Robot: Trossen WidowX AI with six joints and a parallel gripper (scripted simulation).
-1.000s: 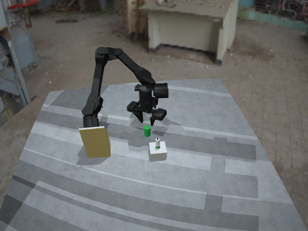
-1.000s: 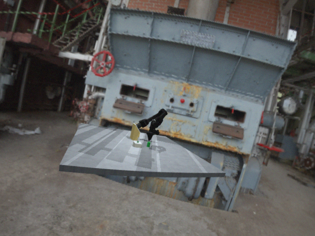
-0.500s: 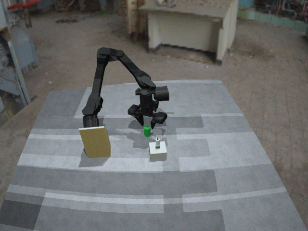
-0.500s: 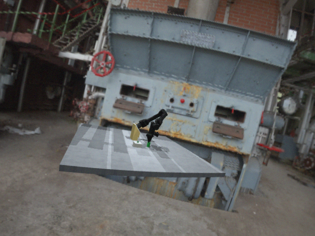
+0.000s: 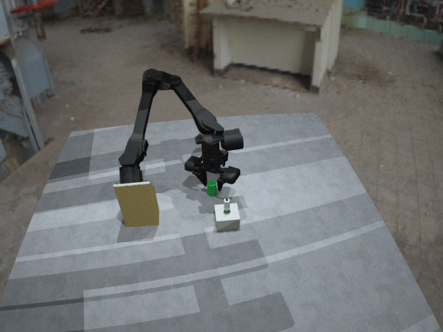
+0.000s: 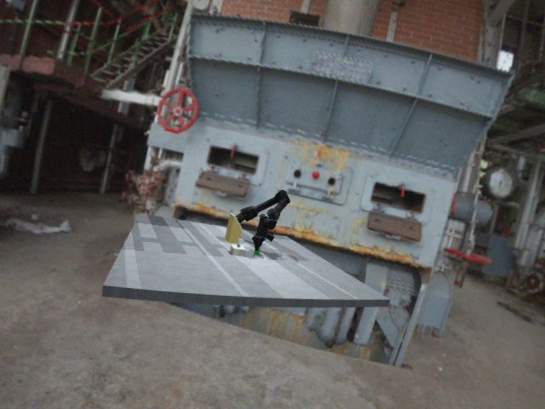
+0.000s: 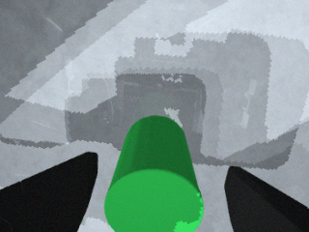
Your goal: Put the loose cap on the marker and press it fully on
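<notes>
My gripper tip is right at the cap.
</notes>
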